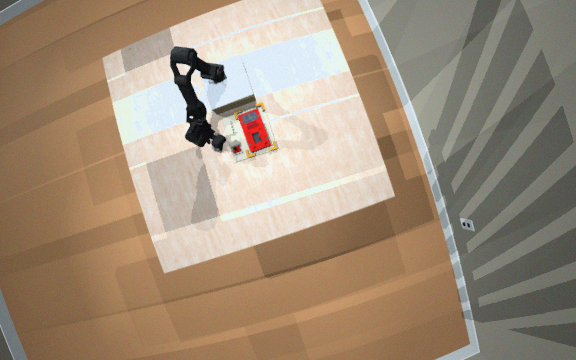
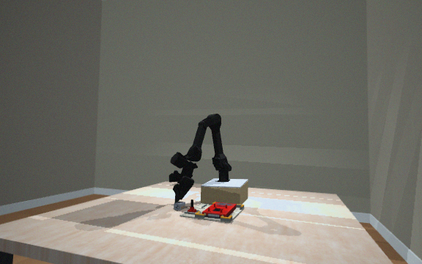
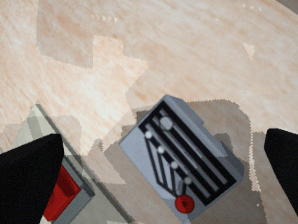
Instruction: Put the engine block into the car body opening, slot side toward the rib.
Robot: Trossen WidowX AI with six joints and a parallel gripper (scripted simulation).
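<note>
Now: the grey engine block 1 cm behind my gripper tip and 2 cm below it. Also, from my gripper tip: black upright pin (5 cm ahead, 9 cm to the left).
</note>
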